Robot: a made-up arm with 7 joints.
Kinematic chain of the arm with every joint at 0, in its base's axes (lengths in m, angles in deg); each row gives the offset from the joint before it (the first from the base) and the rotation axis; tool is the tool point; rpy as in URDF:
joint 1: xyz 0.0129 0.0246 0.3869 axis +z
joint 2: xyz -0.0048 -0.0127 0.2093 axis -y
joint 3: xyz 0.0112 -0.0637 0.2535 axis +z
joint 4: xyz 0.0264 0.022 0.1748 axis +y
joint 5: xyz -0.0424 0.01 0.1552 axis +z
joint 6: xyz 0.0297 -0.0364 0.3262 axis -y
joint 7: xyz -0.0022 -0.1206 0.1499 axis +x
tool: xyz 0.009 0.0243 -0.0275 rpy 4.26 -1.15 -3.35
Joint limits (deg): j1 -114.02..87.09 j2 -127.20..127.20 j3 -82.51..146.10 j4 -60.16..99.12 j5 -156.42..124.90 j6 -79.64..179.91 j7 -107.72..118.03
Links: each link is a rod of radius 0.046 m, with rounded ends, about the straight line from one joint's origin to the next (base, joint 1, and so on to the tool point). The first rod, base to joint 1, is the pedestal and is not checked.
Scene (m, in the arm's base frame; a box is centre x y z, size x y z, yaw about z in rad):
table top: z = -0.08
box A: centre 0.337 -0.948 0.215 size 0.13 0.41 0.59 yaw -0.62
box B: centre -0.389 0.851 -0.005 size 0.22 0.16 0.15 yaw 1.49
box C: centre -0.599 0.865 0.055 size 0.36 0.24 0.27 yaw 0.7
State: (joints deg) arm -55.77 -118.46 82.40 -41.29 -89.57 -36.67 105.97
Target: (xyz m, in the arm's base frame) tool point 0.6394 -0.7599 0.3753
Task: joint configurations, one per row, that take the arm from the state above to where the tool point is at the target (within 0.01 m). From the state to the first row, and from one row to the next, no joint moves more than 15 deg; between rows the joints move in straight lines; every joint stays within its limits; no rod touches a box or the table.
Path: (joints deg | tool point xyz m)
1: -57.31 -120.64 69.31 -46.01 -90.14 -44.74 107.64 | -0.1643 -0.8522 0.2784
2: -58.85 -122.83 56.22 -50.72 -90.71 -52.81 109.31 | -0.1771 -0.8378 0.3832
3: -60.38 -125.01 43.12 -55.44 -91.28 -60.89 110.98 | -0.1593 -0.8118 0.4832
4: -61.92 -127.20 30.03 -60.16 -91.85 -68.96 112.66 | -0.1157 -0.7734 0.5694
5: -49.78 -125.06 25.51 -60.16 -106.57 -71.23 114.00 | 0.1031 -0.7443 0.6722
6: -37.63 -122.91 20.98 -60.16 -121.29 -73.51 115.34 | 0.3118 -0.6425 0.7621
7: -25.49 -120.77 16.46 -60.16 -136.01 -75.78 116.69 | 0.4837 -0.4747 0.8325
8: -13.34 -118.63 11.93 -60.16 -150.73 -78.05 118.03 | 0.5978 -0.2583 0.8787
9: -14.80 -115.64 24.56 -53.74 -138.41 -69.63 115.28 | 0.5918 -0.4537 0.8403
10: -16.26 -112.65 37.18 -47.33 -126.08 -61.21 112.53 | 0.5778 -0.6134 0.7472
11: -17.71 -109.65 49.81 -40.91 -113.75 -52.80 109.77 | 0.5737 -0.7191 0.6199
12: -19.17 -106.66 62.43 -34.50 -101.43 -44.38 107.02 | 0.5926 -0.7656 0.4867
13: -20.63 -103.67 75.05 -28.08 -89.10 -35.96 104.27 | 0.6394 -0.7599 0.3754

